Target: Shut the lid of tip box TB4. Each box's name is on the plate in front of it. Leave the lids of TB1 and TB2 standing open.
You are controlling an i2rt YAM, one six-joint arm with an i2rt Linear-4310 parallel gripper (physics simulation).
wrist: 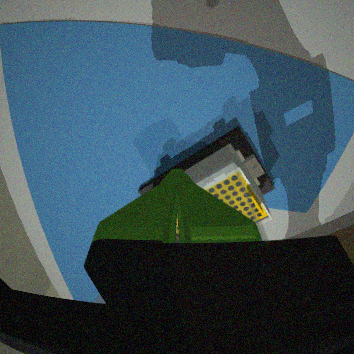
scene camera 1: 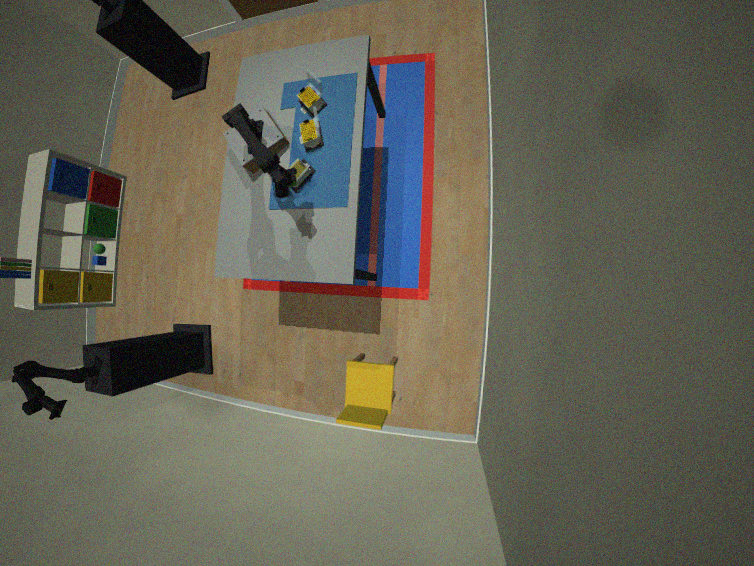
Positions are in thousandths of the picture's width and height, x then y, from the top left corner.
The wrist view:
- my gripper: 499, 501
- clear lid: 640, 516
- blue mat: 287, 306
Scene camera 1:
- blue mat: 436, 331
